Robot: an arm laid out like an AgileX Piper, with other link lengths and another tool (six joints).
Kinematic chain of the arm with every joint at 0, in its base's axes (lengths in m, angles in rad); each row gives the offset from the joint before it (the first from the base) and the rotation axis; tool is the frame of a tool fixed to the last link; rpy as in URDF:
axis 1: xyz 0 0 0.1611 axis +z
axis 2: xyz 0 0 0 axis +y
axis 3: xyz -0.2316 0 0.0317 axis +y
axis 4: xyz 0.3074 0 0.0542 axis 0.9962 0 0.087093
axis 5: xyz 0 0 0 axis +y
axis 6: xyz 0.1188 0 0.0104 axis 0.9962 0 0.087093
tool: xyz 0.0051 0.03 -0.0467 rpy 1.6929 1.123 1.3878
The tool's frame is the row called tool.
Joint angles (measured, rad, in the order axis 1, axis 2, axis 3, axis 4, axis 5, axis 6), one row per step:
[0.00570, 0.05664, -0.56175, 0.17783, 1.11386, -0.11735]
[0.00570, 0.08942, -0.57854, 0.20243, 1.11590, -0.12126]
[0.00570, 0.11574, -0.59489, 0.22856, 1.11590, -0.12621]
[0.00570, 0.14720, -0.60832, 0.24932, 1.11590, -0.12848]
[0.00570, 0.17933, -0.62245, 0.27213, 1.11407, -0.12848]
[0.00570, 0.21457, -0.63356, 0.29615, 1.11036, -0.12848]
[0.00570, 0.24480, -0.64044, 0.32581, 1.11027, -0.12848]
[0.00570, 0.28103, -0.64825, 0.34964, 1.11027, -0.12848]
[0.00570, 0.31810, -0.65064, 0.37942, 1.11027, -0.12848]
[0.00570, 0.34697, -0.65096, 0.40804, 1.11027, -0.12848]
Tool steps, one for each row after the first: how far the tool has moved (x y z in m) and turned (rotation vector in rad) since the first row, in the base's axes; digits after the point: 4 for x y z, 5 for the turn. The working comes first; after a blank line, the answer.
Tool pose at each row, in the base's axes (x y z in m, rotation vector in rad; the steps are taken from these numbers as rounded here):
[0.0888, 0.0474, 0.3039, 0.50805, 2.14660, 0.07159]
[0.0910, 0.0503, 0.3070, 0.50321, 2.16885, 0.09447]
[0.0926, 0.0532, 0.3108, 0.49668, 2.18306, 0.12084]
[0.0956, 0.0557, 0.3130, 0.49508, 2.20413, 0.14069]
[0.0988, 0.0584, 0.3157, 0.49636, 2.22370, 0.16509]
[0.1031, 0.0613, 0.3172, 0.49956, 2.24728, 0.19034]
[0.1064, 0.0647, 0.3178, 0.50234, 2.27421, 0.22223]
[0.1109, 0.0675, 0.3178, 0.50731, 2.30496, 0.24613]
[0.1157, 0.0709, 0.3162, 0.51442, 2.34210, 0.27664]
[0.1193, 0.0741, 0.3148, 0.52116, 2.37265, 0.30740]

[0.0022, 0.0029, 0.0031, 0.01687, 0.01743, 0.01581]
[0.0038, 0.0058, 0.0069, 0.03454, 0.02655, 0.03250]
[0.0068, 0.0083, 0.0091, 0.05030, 0.04414, 0.04454]
[0.0100, 0.0110, 0.0118, 0.07013, 0.06033, 0.05587]
[0.0143, 0.0139, 0.0133, 0.09164, 0.08081, 0.06679]
[0.0176, 0.0173, 0.0139, 0.11784, 0.10400, 0.08082]
[0.0221, 0.0201, 0.0139, 0.13954, 0.13230, 0.09101]
[0.0269, 0.0235, 0.0123, 0.16708, 0.16676, 0.10299]
[0.0305, 0.0267, 0.0109, 0.19375, 0.19505, 0.11407]

